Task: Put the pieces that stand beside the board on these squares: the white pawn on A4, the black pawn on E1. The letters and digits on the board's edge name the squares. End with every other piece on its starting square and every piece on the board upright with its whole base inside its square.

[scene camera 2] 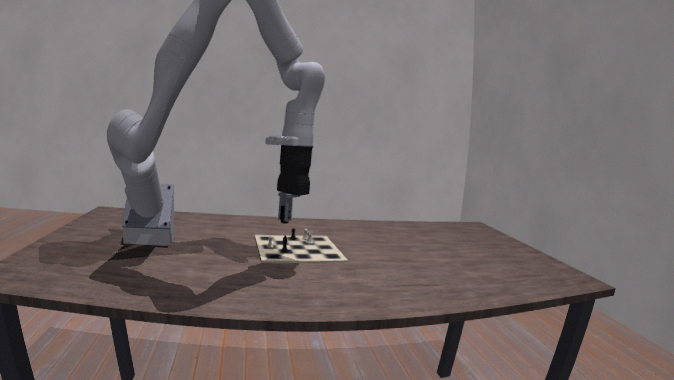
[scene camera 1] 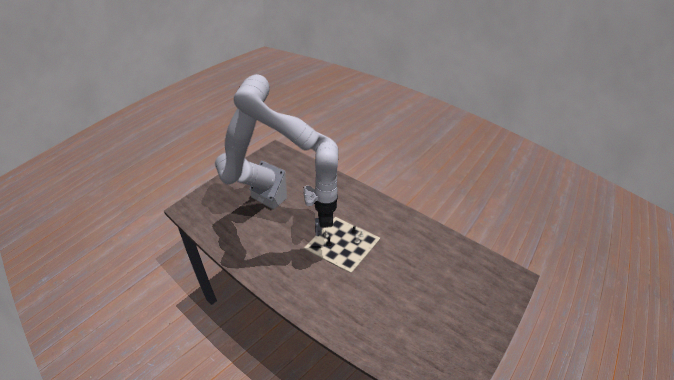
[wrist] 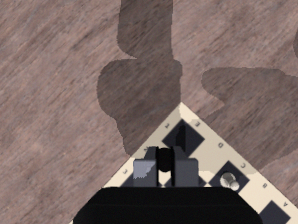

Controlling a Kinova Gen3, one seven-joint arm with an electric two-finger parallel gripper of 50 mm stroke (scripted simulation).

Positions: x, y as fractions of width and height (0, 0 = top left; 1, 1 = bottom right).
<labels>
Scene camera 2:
gripper: 0.42, 0.58
chessboard: 0.48, 0.66
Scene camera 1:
chessboard: 0.51, 0.66
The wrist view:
gripper: 0.55, 0.72
</labels>
